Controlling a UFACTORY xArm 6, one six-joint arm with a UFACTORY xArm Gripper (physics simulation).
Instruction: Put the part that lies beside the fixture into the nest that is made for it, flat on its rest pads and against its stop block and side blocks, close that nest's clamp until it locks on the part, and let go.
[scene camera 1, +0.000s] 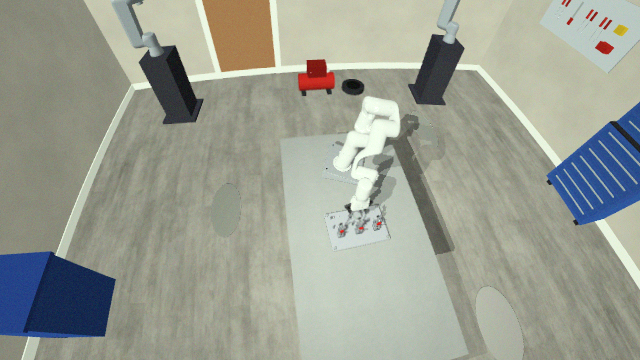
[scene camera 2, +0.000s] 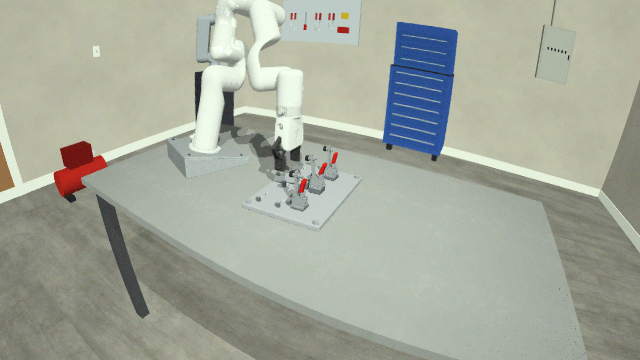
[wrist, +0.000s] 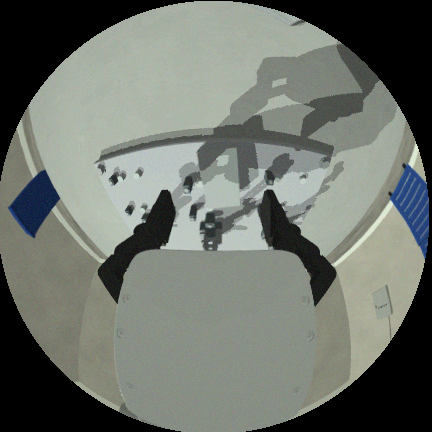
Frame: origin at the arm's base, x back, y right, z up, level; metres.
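Seen in the pictures: gripper, fingertip midpoint: (scene camera 1: 356, 210) (scene camera 2: 287, 165) (wrist: 216, 200); arm's base at its link origin: (scene camera 1: 342, 163) (scene camera 2: 204, 148).
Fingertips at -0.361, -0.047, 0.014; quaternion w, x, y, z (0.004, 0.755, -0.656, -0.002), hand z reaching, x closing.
Note:
Offsets run from my fingertips to a thing's top centre, as dx, dy, dz. "*": to the spot under its first point. Level surfaces: height alone.
The fixture plate (scene camera 1: 350, 243) (scene camera 2: 327, 206) (wrist: 162, 165) carries three clamps with red handles: one at the left in scene view 1 (scene camera 1: 341, 231) (scene camera 2: 300, 201), a middle one @[* -0.124, -0.001, +0.024] (scene camera 1: 360, 228) (scene camera 2: 317, 186) (wrist: 210, 227) and one at the right (scene camera 1: 378, 224) (scene camera 2: 331, 172). Their arms stand raised in scene view 2. A flat grey part @[+0.002, -0.003, -0.025] (wrist: 220, 187) appears to lie at the middle nest, partly in shadow; its contact with pads and blocks cannot be made out. My gripper (scene camera 1: 359, 207) (scene camera 2: 288, 162) (wrist: 216, 200) is open and empty above it, on the side away from the handles.
The fixture stands on the grey table @[dz -0.070] (scene camera 1: 325, 300) (scene camera 2: 425, 260) in front of the arm's base block (scene camera 2: 210, 165). Small dark and light pegs and blocks @[-0.015, +0.150, -0.043] (wrist: 115, 178) @[+0.009, -0.064, -0.038] (wrist: 269, 177) rise from the plate on both sides of the middle nest. The raised clamps stand close to the gripper.

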